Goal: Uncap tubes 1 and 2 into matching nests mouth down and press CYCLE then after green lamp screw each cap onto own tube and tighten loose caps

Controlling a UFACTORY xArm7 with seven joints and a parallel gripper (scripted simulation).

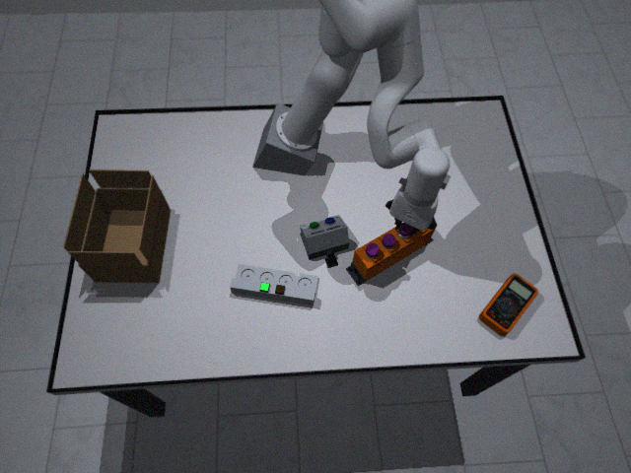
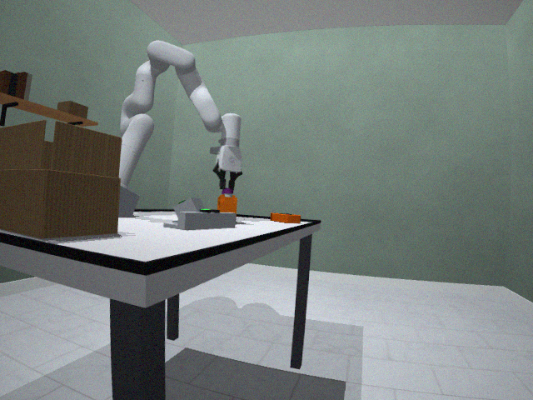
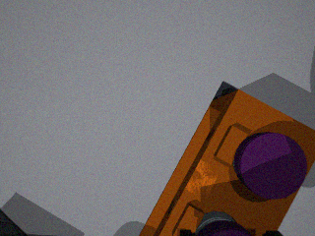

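The tube 1 is 30 mm behind my hand, 40 mm to the left of it and 30 mm below it. The rest, counted from my hand: blue key (50 mm behind, 190 mm to the right, 80 mm below); then purple cap (20 mm below); then grey key housing (20 mm behind, 210 mm to the right, 90 mm below).
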